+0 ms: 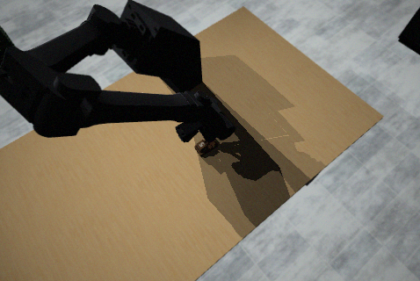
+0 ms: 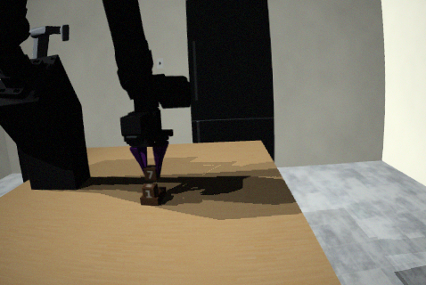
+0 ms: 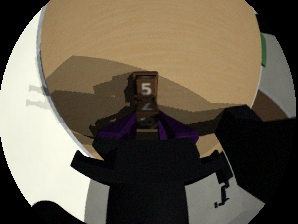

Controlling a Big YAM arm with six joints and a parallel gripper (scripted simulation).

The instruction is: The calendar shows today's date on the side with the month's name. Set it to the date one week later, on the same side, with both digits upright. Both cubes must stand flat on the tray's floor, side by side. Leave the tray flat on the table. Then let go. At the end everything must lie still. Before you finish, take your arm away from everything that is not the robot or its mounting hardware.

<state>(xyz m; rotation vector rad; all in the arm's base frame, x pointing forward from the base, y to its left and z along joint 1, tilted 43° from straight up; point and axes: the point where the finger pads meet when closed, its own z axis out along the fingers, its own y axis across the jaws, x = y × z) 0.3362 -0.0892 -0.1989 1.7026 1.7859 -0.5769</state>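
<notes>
Now: the brown tray 5 cm below my hand and 2 cm to the right of it.
</notes>
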